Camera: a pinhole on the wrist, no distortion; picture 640 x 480 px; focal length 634.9 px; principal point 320.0 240.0 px. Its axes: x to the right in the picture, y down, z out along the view. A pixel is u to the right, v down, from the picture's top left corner.
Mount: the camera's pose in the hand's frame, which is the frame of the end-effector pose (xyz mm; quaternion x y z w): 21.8 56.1 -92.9 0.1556 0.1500 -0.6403 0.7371
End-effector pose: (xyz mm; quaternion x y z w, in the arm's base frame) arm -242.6 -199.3 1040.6 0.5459 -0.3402 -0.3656 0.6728
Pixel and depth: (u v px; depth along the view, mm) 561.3 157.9 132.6
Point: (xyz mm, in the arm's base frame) -245.7 -221.0 995.9
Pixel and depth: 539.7 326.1 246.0
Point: -303.0 -324.0 943.7
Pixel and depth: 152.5 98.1 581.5
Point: -731.7 -349.4 1051.8
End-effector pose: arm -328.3 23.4 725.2 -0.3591 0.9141 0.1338 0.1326
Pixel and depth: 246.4 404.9 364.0
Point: -341.2 4.9 438.3
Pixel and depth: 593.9 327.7 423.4
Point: -184.3 -170.4 444.1
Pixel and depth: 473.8 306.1 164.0
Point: -324.1 -25.5 665.2
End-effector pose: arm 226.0 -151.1 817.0 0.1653 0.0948 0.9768 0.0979
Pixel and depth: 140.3 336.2 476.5
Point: 285.1 -57.5 1209.5
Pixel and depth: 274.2 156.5 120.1
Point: 223.7 -157.3 839.4
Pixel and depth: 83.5 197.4 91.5
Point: 207.7 -193.1 835.1
